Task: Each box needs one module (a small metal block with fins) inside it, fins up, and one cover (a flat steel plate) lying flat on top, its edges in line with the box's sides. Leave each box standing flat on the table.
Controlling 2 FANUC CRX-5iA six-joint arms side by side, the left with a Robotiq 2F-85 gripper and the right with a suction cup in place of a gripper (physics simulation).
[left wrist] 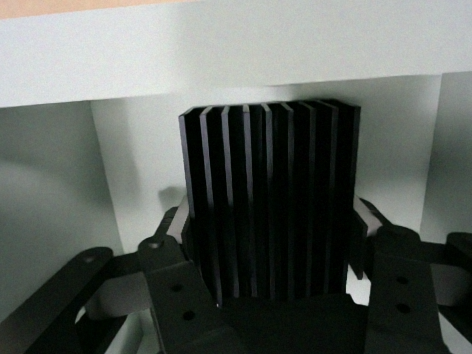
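A black finned module (pixel 270 200) is held between the two fingers of my left gripper (pixel 272 235), with its fins facing the camera. The gripper is shut on it, one finger pad on each side. The module is inside or just over the open grey box (pixel 240 45), between its side walls; the gap between the module's underside and the box floor cannot be judged. The box floor shows to the left and right of the module. My right suction cup and the covers do not show in this view.
The box's left inner wall (pixel 45 165) and right inner wall (pixel 452 155) stand outside the gripper's fingers. The far wall runs across the top of the view. A strip of the wooden table (pixel 60 7) shows beyond it at the upper left.
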